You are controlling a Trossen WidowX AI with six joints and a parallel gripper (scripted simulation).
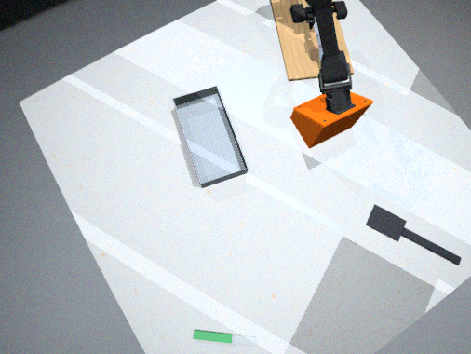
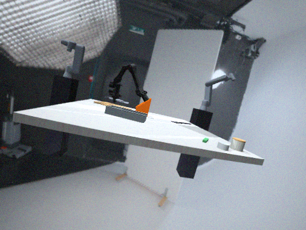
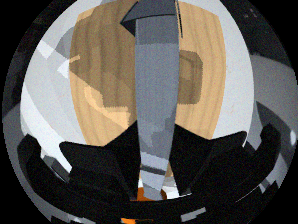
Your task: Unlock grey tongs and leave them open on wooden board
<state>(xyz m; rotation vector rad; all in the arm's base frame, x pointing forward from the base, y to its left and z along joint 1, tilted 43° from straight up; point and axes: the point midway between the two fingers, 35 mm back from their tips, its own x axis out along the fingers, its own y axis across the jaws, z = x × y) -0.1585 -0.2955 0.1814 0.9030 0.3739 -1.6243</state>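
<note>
The wooden board is 40 mm below my gripper tip. From my gripper tip the other things lie so: dark spatula: 770 mm to the left, 120 mm ahead, 40 mm below; then roasting tin: 520 mm ahead, 190 mm to the left, 20 mm below; then green-handled tool: 760 mm ahead, 750 mm to the left, 40 mm below.
</note>
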